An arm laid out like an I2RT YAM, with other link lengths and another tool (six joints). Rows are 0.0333 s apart.
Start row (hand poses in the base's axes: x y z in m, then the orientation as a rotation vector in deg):
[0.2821, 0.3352, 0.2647, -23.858, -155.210, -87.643]
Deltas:
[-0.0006, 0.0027, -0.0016, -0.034, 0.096, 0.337]
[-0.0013, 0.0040, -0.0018, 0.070, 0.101, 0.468]
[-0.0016, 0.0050, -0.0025, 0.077, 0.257, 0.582]
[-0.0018, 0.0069, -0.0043, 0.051, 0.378, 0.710]
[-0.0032, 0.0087, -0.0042, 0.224, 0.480, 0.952]
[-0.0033, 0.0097, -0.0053, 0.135, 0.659, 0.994]
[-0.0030, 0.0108, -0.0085, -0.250, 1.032, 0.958]
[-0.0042, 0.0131, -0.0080, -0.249, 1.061, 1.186]
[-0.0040, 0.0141, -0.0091, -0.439, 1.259, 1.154]
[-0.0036, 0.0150, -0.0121, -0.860, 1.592, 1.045]
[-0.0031, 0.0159, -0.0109, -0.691, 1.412, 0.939]
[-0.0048, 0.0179, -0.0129, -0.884, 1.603, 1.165]
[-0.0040, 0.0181, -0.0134, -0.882, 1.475, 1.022]
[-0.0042, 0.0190, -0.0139, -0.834, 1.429, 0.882]
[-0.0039, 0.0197, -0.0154, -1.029, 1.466, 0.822]
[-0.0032, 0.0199, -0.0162, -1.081, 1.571, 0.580]
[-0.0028, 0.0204, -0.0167, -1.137, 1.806, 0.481]
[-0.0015, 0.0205, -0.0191, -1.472, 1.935, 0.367]
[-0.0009, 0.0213, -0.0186, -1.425, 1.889, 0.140]
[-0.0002, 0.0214, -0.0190, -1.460, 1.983, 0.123]
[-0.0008, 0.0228, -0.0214, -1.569, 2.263, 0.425]
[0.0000, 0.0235, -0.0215, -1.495, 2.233, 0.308]
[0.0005, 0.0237, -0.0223, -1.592, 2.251, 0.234]
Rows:
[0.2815, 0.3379, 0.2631, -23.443, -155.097, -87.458]
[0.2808, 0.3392, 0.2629, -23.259, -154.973, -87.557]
[0.2805, 0.3402, 0.2622, -23.199, -154.827, -87.441]
[0.2803, 0.3421, 0.2604, -23.098, -154.732, -87.301]
[0.2789, 0.3439, 0.2605, -22.819, -154.452, -87.401]
[0.2788, 0.3449, 0.2594, -22.878, -154.388, -87.164]
[0.2791, 0.3460, 0.2562, -23.178, -154.453, -86.446]
[0.2779, 0.3483, 0.2567, -22.876, -154.381, -86.375]
[0.2781, 0.3493, 0.2556, -23.053, -154.405, -86.016]
[0.2785, 0.3502, 0.2526, -23.429, -154.542, -85.295]
[0.2790, 0.3511, 0.2538, -23.459, -154.555, -85.648]
[0.2773, 0.3531, 0.2518, -23.268, -154.529, -85.229]
[0.2781, 0.3533, 0.2513, -23.386, -154.654, -85.344]
[0.2779, 0.3542, 0.2508, -23.553, -154.678, -85.468]
[0.2782, 0.3549, 0.2493, -23.664, -154.831, -85.208]
[0.2789, 0.3551, 0.2485, -24.073, -154.849, -85.132]
[0.2793, 0.3556, 0.2480, -24.364, -154.741, -84.938]
[0.2806, 0.3557, 0.2456, -24.613, -154.954, -84.452]
[0.2812, 0.3565, 0.2461, -24.903, -154.996, -84.594]
[0.2819, 0.3566, 0.2457, -24.987, -154.958, -84.494]
[0.2813, 0.3580, 0.2433, -24.742, -154.776, -84.112]
[0.2821, 0.3587, 0.2432, -24.887, -154.760, -84.252]
[0.2826, 0.3589, 0.2424, -25.004, -154.844, -84.133]

